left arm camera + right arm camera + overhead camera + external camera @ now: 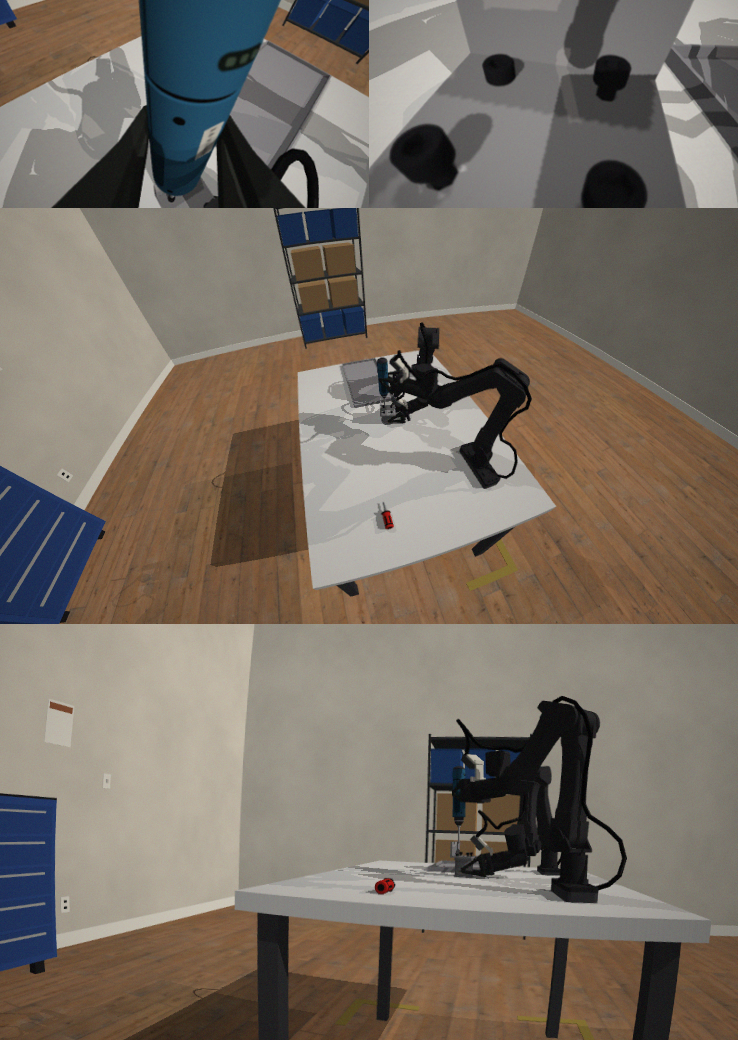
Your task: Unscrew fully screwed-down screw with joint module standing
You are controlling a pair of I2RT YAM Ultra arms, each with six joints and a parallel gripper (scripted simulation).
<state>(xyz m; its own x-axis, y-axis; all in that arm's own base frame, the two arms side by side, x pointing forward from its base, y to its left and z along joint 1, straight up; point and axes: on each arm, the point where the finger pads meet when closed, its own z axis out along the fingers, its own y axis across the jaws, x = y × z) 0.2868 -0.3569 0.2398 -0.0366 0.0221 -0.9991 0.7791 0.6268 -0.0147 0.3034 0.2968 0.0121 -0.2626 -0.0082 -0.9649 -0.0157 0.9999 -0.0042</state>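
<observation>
Right now the joint module is 10 mm above my right hand. Round my right hand: bit: 110 mm above, 20 mm to the left, 20 mm ahead; then flat grey tray: 340 mm to the right, 40 mm ahead, 20 mm below; then grey bracket: 50 mm above.
</observation>
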